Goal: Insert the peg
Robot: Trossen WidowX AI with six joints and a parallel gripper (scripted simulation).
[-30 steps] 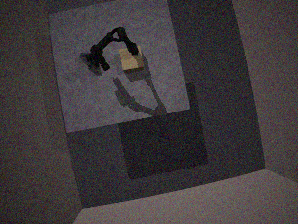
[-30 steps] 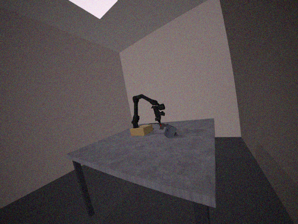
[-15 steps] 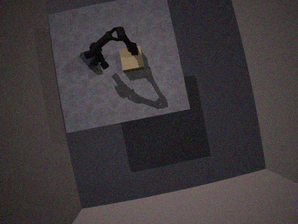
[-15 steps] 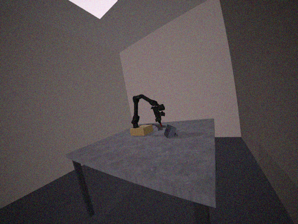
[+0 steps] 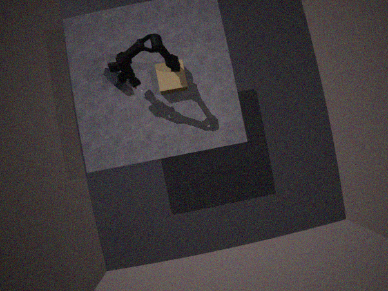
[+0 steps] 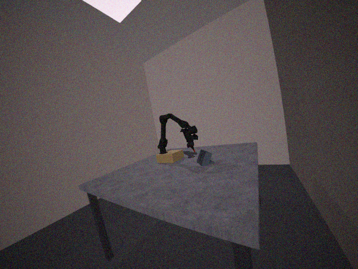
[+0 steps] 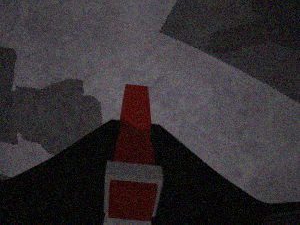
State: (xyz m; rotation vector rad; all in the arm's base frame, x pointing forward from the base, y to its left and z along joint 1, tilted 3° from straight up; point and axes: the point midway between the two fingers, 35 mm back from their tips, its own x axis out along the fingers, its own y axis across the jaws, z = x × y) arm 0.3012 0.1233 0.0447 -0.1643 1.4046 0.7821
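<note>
Now: gripper tip 170 mm short of the dark sloped panel, 90 mm to the left of it and 60 mm above it. Also, from my gripper tip: red square peg: 10 mm to the right, 20 mm above.
</note>
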